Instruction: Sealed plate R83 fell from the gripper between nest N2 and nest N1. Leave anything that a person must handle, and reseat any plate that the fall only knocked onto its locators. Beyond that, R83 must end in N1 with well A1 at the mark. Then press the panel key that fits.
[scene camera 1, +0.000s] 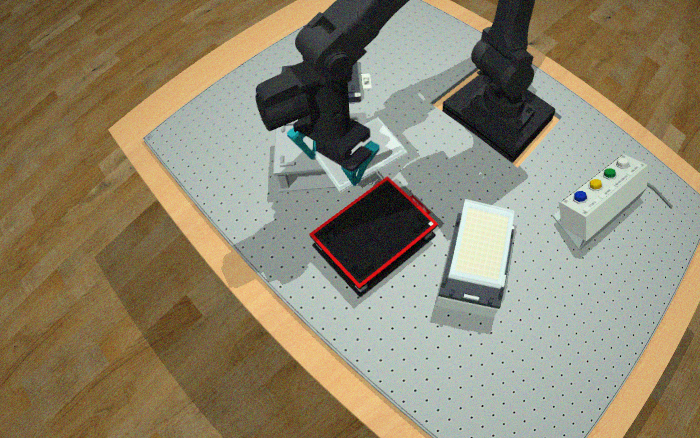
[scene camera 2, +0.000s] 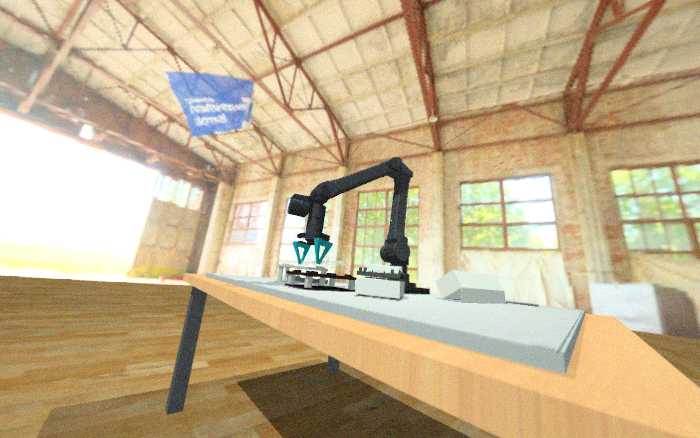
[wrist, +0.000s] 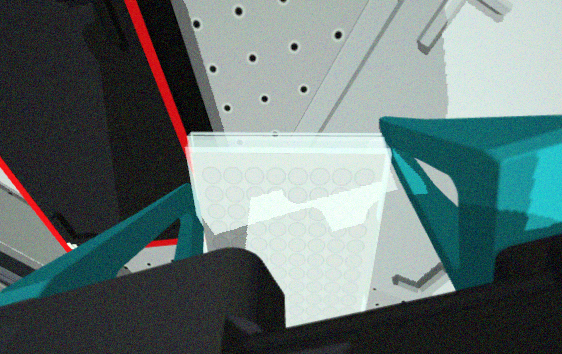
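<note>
My gripper has teal fingers standing wide, and they are shut on the long sides of the clear sealed plate R83. The plate hangs level just above a light-grey nest and is turned at an angle to it. Rows of round wells show through its seal in the wrist view. A black plate with a red rim sits on a dark nest just in front, with a small white mark at its right corner. I cannot tell which nest is N1 or N2.
A third nest at the right carries a cream-welled plate. The arm's black base stands at the back right. A pale box sits at the far right edge of the perforated board.
</note>
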